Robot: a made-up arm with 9 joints.
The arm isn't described. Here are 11 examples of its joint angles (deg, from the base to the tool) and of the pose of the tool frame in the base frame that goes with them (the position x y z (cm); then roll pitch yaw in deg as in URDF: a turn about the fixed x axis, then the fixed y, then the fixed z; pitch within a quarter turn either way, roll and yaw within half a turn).
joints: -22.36 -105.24 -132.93 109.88 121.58 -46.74 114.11 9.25 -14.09
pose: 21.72 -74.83 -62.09 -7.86 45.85 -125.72
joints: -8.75 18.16 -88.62 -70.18 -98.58 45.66 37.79 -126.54 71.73
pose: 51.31 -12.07 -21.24 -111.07 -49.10 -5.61
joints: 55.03 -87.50 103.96 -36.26 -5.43 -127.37 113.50 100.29 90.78
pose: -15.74 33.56 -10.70 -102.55 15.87 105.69
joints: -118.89 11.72 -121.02 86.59 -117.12 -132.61 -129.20 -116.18 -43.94
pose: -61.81 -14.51 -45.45 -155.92 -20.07 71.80
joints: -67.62 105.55 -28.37 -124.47 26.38 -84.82 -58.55 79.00 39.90
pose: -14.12 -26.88 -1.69 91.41 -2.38 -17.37
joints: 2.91 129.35 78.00 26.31 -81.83 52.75 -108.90 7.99 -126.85
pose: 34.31 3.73 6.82 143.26 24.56 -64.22
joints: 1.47 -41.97 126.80 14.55 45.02 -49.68 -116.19 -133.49 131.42
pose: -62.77 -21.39 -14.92 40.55 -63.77 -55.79
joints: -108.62 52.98 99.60 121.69 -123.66 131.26 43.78 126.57 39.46
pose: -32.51 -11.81 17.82 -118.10 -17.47 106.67
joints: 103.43 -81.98 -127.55 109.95 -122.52 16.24 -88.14 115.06 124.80
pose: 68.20 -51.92 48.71 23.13 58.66 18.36
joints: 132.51 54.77 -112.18 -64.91 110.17 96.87 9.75 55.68 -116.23
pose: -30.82 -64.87 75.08 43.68 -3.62 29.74
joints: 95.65 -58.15 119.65 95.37 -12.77 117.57 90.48 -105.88 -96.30
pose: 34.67 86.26 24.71 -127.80 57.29 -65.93
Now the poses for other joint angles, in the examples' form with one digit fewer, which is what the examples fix.
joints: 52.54 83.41 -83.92 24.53 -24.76 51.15 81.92 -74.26 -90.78
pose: 84.4 58.0 -1.2 -85.5 -19.4 -72.9
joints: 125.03 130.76 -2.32 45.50 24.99 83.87 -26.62 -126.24 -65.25
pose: -36.7 55.6 46.5 40.1 -19.2 -83.1
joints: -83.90 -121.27 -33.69 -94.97 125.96 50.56 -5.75 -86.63 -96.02
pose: -52.1 26.8 -50.7 -115.6 -35.7 -19.1
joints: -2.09 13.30 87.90 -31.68 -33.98 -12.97 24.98 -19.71 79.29
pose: -32.8 -45.8 2.7 -49.3 29.7 161.5
